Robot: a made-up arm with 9 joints. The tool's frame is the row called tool. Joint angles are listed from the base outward.
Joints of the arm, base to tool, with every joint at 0 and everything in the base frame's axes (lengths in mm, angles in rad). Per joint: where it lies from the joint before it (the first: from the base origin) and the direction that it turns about. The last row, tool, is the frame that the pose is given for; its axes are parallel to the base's.
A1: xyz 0 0 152 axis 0 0 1
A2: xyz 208.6 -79.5 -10.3 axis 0 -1 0
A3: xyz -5.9 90.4 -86.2 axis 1 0 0
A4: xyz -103.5 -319.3 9.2 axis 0 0 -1
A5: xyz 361.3 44.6 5.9 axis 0 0 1
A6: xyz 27.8 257.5 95.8 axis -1 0 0
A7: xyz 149.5 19.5 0.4 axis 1 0 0
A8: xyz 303.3 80.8 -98.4 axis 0 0 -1
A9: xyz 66.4 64 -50.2 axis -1 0 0
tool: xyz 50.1 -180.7 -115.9
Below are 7 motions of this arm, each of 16 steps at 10 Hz.
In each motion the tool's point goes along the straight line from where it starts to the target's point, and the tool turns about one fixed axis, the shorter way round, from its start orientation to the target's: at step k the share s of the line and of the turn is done. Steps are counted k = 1, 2, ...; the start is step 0. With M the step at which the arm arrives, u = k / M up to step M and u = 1 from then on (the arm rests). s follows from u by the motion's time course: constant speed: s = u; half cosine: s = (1 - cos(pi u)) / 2; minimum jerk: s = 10 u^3 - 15 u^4 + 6 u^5.
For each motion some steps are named. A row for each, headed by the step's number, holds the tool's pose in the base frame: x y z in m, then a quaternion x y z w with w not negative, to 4 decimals.
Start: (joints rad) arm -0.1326 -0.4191 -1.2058 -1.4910 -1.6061 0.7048 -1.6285 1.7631 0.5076
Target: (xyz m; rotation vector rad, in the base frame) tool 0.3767 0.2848 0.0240 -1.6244 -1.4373 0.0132
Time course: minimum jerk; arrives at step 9
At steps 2, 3, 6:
2: 0.3601 0.2293 -0.0826 0.6492 0.7506 -0.0621 0.1057
3: 0.3625 0.2374 -0.0672 0.6666 0.7431 -0.0549 0.0202
6: 0.3729 0.2722 -0.0002 -0.6813 -0.6453 0.0192 0.3449

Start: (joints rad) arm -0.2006 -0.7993 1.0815 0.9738 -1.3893 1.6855 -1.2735 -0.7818 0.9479
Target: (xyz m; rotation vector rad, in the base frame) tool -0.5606 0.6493 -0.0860 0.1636 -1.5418 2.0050
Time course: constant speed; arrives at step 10
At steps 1, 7, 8, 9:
1: -0.7948 -0.4048 -0.4083 -0.3674 -0.4235 -0.8267 0.0473
7: -0.6387 0.2979 -0.1934 0.1990 -0.2687 0.9190 0.2089
8: -0.6127 0.4151 -0.1576 0.1556 -0.3797 0.8789 0.2432
9: -0.5866 0.5322 -0.1218 0.1095 -0.4842 0.8239 0.2734

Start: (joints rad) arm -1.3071 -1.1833 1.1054 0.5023 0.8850 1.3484 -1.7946 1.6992 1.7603
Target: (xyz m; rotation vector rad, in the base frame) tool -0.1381 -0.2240 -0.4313 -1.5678 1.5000 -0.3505
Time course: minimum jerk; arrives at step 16
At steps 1, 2, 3, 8, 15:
1: 0.0572 -0.3344 -0.3846 0.8094 -0.3815 0.3093 0.3221
2: 0.0545 -0.3329 -0.3853 0.8111 -0.3872 0.3084 0.3117
3: 0.0481 -0.3292 -0.3868 0.8148 -0.4004 0.3060 0.2867
8: -0.0402 -0.2793 -0.4079 -0.7970 0.5454 -0.2491 0.0721
15: -0.1377 -0.2242 -0.4312 -0.6364 0.6079 -0.1426 0.4530

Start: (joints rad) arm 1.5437 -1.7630 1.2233 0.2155 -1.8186 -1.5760 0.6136 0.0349 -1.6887
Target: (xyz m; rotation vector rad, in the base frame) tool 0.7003 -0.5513 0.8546 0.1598 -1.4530 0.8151
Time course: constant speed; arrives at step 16
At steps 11, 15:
11: 0.7419 -0.6121 0.5935 0.2600 -0.6684 0.2551 0.6486
15: 0.7086 -0.5635 0.8024 0.1093 -0.6519 0.3415 0.6681

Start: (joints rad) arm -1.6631 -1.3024 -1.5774 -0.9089 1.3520 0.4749 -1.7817 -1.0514 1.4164
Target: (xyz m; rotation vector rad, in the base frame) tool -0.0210 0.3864 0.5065 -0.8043 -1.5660 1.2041
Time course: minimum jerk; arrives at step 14
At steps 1, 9, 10, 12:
1: 0.0221 0.3207 0.4712 -0.4333 -0.7579 0.4811 0.0803
9: -0.0103 0.3702 0.4978 -0.3623 -0.6837 0.4998 0.3893
10: -0.0147 0.3769 0.5014 -0.3495 -0.6677 0.4982 0.4287
12: -0.0200 0.3849 0.5057 -0.3334 -0.6470 0.4950 0.4746

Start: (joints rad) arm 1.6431 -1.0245 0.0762 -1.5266 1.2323 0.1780 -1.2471 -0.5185 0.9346
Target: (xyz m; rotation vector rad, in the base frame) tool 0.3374 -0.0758 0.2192 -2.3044 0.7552 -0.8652
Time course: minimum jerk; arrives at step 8
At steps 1, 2, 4, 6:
1: -0.0749 -0.2220 0.8300 -0.6109 0.5905 -0.5106 0.1319
2: -0.0383 -0.2090 0.7757 -0.6393 0.5673 -0.4979 0.1467
4: 0.1279 -0.1501 0.5296 -0.7536 0.4508 -0.4298 0.2103
6: 0.2940 -0.0912 0.2835 -0.8412 0.3183 -0.3465 0.2665

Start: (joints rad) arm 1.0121 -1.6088 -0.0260 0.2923 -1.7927 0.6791 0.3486 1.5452 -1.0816
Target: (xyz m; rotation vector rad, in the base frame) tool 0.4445 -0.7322 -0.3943 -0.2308 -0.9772 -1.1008
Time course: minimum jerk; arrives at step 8
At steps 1, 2, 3, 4, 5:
1: 0.7351 -0.5702 0.0664 -0.4779 -0.7385 -0.2310 0.4158
2: 0.7092 -0.5846 0.0254 -0.4507 -0.7234 -0.2608 0.4534
3: 0.6585 -0.6129 -0.0550 -0.3931 -0.6869 -0.3166 0.5230
4: 0.5921 -0.6499 -0.1602 -0.3103 -0.6260 -0.3835 0.6039
5: 0.5258 -0.6869 -0.2655 -0.2208 -0.5517 -0.4422 0.6718

